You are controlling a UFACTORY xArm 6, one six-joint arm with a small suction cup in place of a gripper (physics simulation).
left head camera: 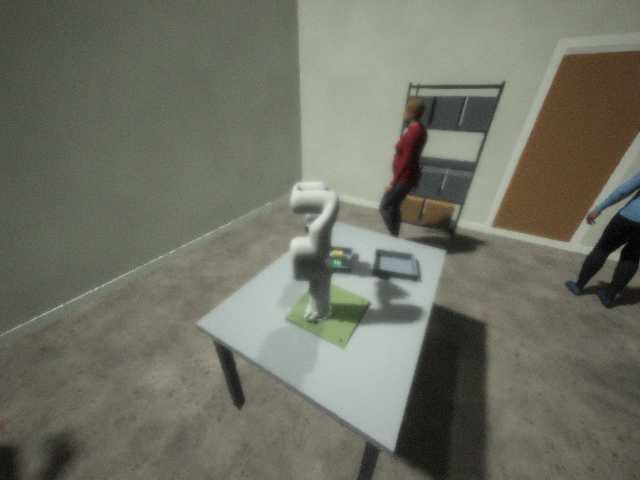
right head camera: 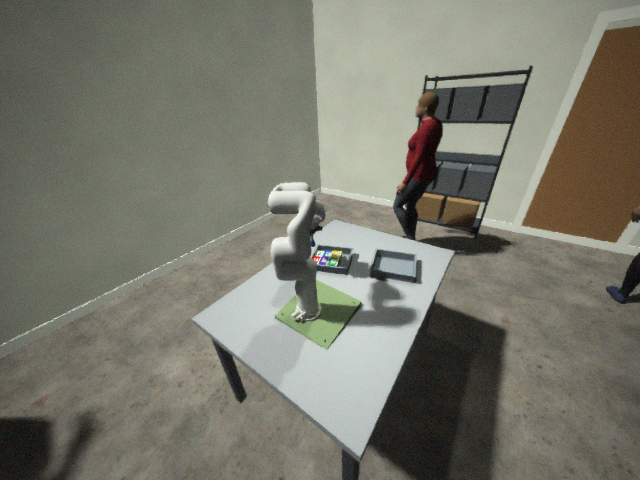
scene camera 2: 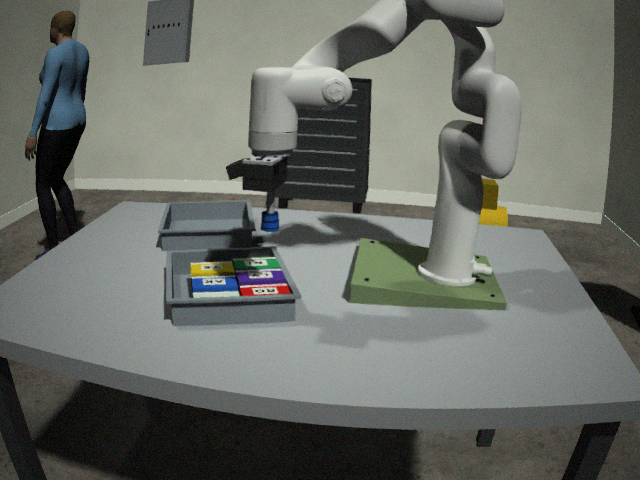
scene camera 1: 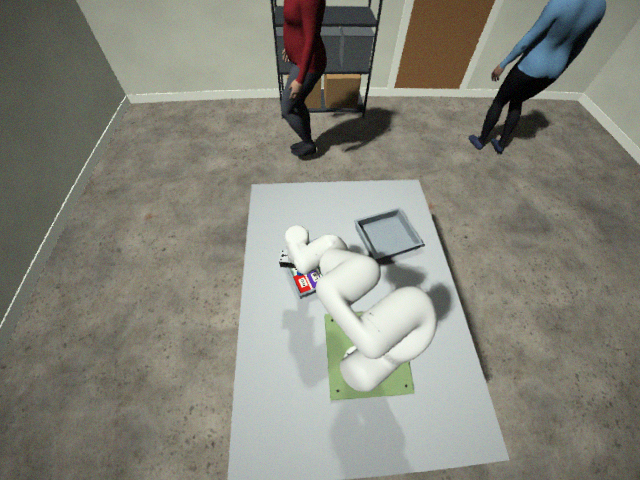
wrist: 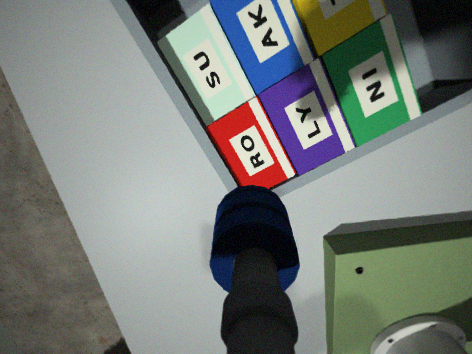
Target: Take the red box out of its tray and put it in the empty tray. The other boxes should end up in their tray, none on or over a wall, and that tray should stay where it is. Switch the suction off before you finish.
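Pixels of known places: end effector, tool point: [right head camera: 312,245] [scene camera 2: 269,228] [wrist: 251,218]; arm's base, origin of the base link: [left head camera: 319,310] [right head camera: 308,310] [scene camera 2: 447,275] [wrist: 413,343].
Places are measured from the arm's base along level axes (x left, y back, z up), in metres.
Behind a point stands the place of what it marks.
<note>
The red box [wrist: 252,150] @(x 0.237, y -0.294, z 0.026 m) [scene camera 2: 265,290] @(x 0.236, y -0.293, z 0.026 m) [scene camera 1: 301,283] @(x 0.244, y -0.288, z 0.026 m) [right head camera: 315,260] @(x 0.237, y -0.290, z 0.026 m), labelled RO, lies flat in a corner of its grey tray [scene camera 2: 232,311] @(x 0.294, y -0.331, z 0.005 m) [wrist: 372,145] @(x 0.130, y -0.297, z 0.031 m), beside the purple box [wrist: 309,120] @(x 0.188, y -0.320, z 0.032 m) and the mint box [wrist: 207,70] @(x 0.278, y -0.366, z 0.016 m). Blue [wrist: 265,40] @(x 0.227, y -0.385, z 0.023 m) [scene camera 2: 214,283] @(x 0.236, y -0.389, z 0.023 m), yellow [scene camera 2: 211,269] @(x 0.190, y -0.415, z 0.029 m) and green [wrist: 372,87] @(x 0.140, y -0.345, z 0.034 m) [scene camera 2: 255,262] @(x 0.138, y -0.347, z 0.034 m) boxes lie in the same tray. The empty tray [scene camera 2: 206,240] @(x -0.025, y -0.527, z 0.004 m) [scene camera 1: 390,235] @(x -0.151, y -0.588, z -0.016 m) [right head camera: 395,266] @(x -0.133, y -0.595, z -0.016 m) [left head camera: 395,266] @(x -0.138, y -0.588, z -0.016 m) stands behind it in scene camera 2. My blue suction cup [scene camera 2: 269,222] [wrist: 254,235] hangs above the box tray with nothing on it. The arm partly hides the boxes in scene camera 1.
The arm's base stands on a green plate [scene camera 2: 392,273] @(x 0.046, y -0.108, z 0.010 m) [scene camera 1: 372,392] @(x -0.046, y 0.096, z -0.009 m) [right head camera: 328,330] @(x -0.145, y 0.019, z -0.009 m) on the table [scene camera 2: 320,366] @(x 0.379, y -0.160, z -0.019 m). A person in red [scene camera 1: 305,46] and a person in blue [scene camera 1: 550,56] stand beyond the table. A shelf unit stands by the wall.
</note>
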